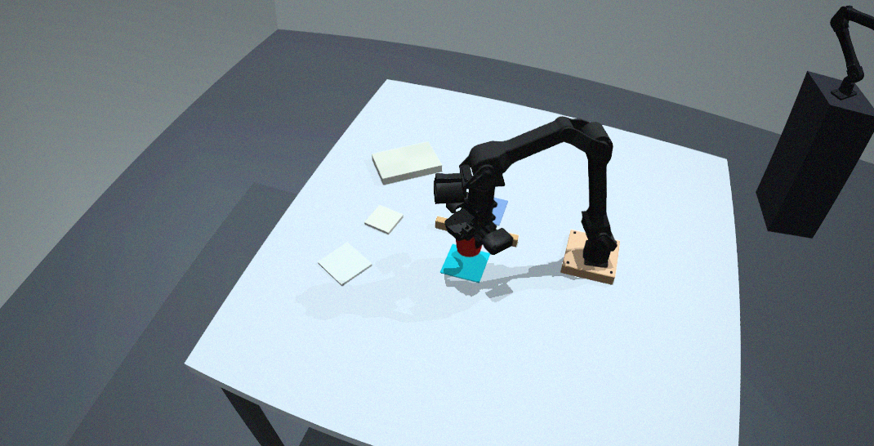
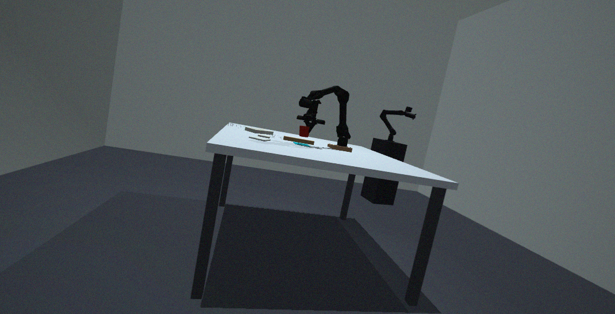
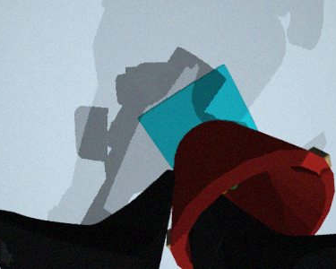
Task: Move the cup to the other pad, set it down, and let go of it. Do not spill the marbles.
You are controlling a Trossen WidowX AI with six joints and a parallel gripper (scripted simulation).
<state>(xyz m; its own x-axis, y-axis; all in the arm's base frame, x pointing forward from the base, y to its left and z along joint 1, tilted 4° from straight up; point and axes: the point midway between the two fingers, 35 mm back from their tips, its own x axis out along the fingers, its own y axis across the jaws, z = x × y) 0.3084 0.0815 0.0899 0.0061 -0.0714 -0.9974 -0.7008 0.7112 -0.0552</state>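
My gripper tip is now 100 mm above the bright cyan pad, 20 mm to the left of it and 20 mm short of it. Also, from my gripper tip: red cup 20 mm to the right, 20 mm ahead; white block 350 mm to the right, 260 mm ahead, 70 mm below; wooden bar 120 mm to the right, 80 mm below, 10 mm ahead.
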